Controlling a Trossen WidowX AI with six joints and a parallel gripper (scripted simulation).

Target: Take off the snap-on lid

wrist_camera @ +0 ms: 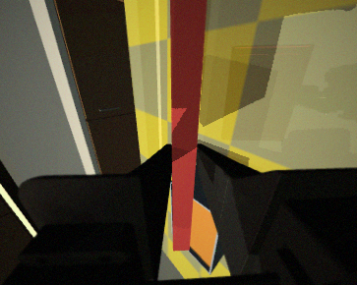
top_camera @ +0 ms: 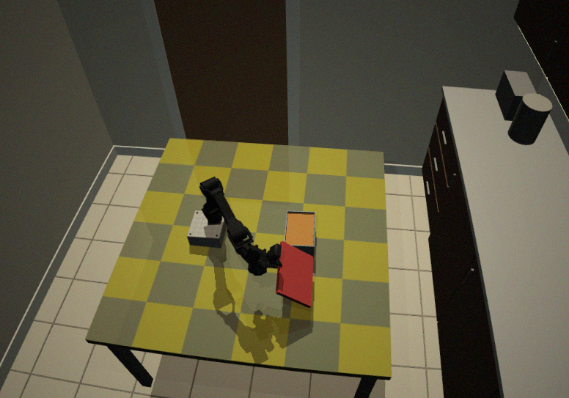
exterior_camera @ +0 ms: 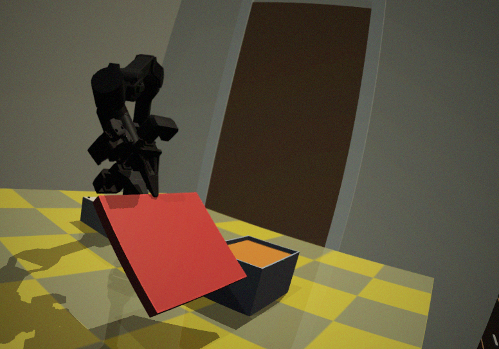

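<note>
Now: gripper tip 6 cm short of the red lid, 5 cm above it and 1 cm to the left of it. Round my gripper tip: storage box 27 cm to the left, 15 cm below, 10 cm ahead.
</note>
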